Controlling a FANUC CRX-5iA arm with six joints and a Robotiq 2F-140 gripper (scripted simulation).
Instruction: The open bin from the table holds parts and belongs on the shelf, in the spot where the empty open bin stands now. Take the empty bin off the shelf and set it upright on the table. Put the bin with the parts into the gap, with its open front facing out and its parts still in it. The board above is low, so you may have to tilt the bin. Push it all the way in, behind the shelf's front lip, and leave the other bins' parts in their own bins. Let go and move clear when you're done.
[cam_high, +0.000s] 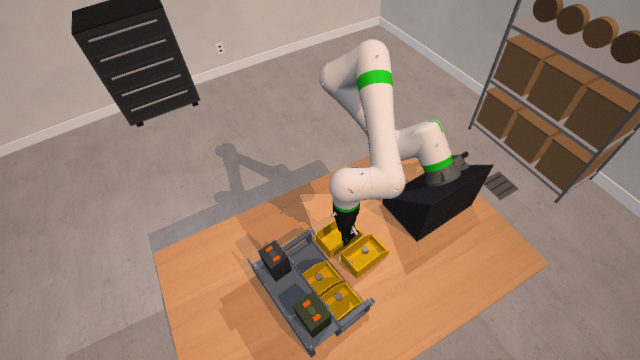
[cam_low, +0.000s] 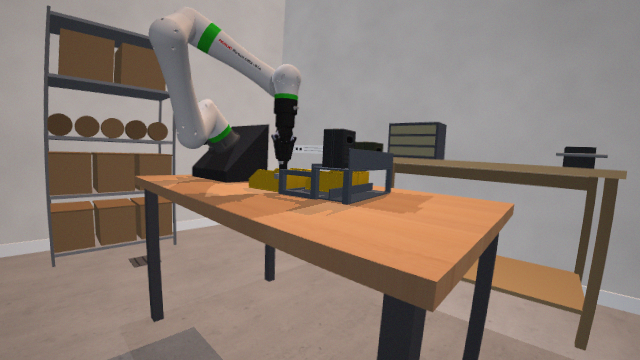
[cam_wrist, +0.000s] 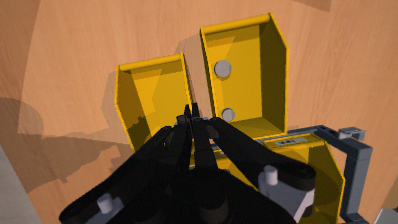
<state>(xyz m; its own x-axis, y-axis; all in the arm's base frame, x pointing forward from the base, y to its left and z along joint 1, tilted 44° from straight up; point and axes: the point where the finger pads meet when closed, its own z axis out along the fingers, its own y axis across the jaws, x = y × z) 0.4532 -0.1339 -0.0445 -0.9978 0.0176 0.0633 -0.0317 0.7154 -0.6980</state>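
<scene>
My gripper is now 7 cm above the grey round part, 6 cm to the right of it and 6 cm past it. Also, from my hand: grey shelf: 21 cm ahead, 7 cm to the left, 1 cm below.
</scene>
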